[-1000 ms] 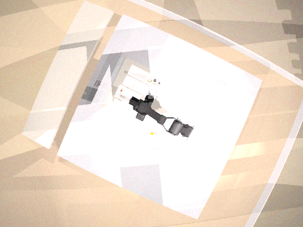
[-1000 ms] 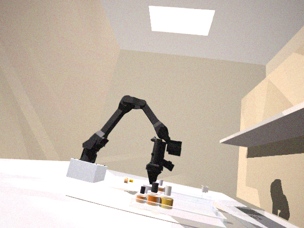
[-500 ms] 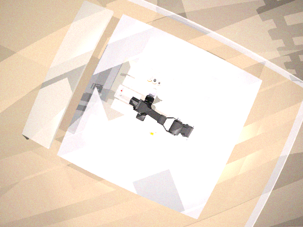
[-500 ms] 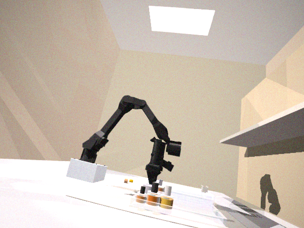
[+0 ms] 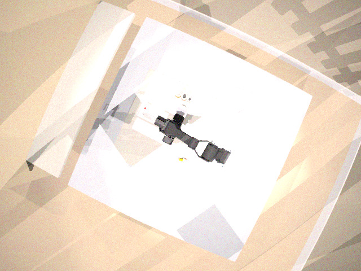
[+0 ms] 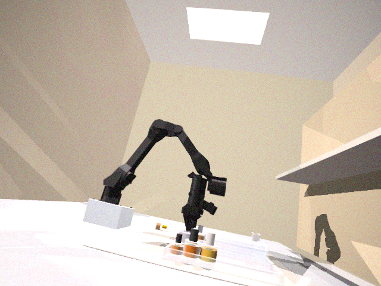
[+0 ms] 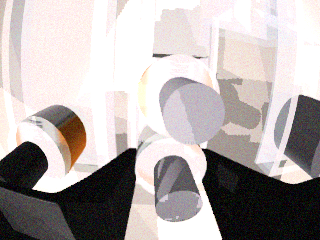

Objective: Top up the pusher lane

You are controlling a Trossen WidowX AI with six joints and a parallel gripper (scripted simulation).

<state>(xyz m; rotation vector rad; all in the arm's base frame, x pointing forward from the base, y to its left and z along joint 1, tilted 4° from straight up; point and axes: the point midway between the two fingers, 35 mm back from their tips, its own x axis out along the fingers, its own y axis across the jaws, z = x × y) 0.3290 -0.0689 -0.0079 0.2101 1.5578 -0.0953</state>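
Now: the grey-white cylinder 1 cm behind my gripper tip and 13 cm to the right of it.
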